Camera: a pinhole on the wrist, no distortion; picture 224 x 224 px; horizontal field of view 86.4 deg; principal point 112.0 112.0 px. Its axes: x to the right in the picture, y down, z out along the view. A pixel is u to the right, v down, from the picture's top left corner.
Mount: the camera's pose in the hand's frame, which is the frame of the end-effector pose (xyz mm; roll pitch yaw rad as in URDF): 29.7 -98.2 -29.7 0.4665 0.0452 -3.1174
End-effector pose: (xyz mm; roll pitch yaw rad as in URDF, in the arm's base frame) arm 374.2 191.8 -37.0 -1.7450 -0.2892 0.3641
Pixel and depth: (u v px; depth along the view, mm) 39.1 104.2 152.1
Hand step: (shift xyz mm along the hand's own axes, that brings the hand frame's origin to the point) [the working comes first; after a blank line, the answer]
In the camera's frame: -93.0 -9.9 152.1

114.7 -18.8 105.7
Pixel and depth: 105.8 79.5 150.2
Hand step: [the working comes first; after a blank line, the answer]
In the camera's frame: -7.8 -40.9 150.2

29.8 5.9 86.3
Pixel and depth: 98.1 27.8 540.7
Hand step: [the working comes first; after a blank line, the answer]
In the camera's frame: -63.0 -381.7 540.7

64.4 486.9 284.1
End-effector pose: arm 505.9 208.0 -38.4 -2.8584 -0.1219 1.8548
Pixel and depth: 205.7 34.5 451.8
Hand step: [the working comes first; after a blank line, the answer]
In the camera's frame: 354.9 -293.6 451.8

-348.3 358.2 225.5
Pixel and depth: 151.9 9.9 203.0
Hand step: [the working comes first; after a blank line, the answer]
In the camera's frame: 67.9 -173.8 203.0

-48.7 146.5 70.3
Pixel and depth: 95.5 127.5 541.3
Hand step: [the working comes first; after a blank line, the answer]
In the camera's frame: -74.9 70.3 541.3

76.9 83.6 488.3
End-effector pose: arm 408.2 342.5 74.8 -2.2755 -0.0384 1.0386
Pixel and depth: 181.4 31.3 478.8
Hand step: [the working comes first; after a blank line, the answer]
In the camera's frame: 278.6 -324.0 478.8

-273.5 399.3 239.4
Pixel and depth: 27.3 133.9 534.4
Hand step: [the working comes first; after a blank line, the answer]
In the camera's frame: -379.5 98.1 534.4

381.5 63.1 508.3
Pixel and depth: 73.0 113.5 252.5
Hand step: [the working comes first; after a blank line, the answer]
In the camera's frame: -82.6 3.2 252.5

99.2 14.2 200.7
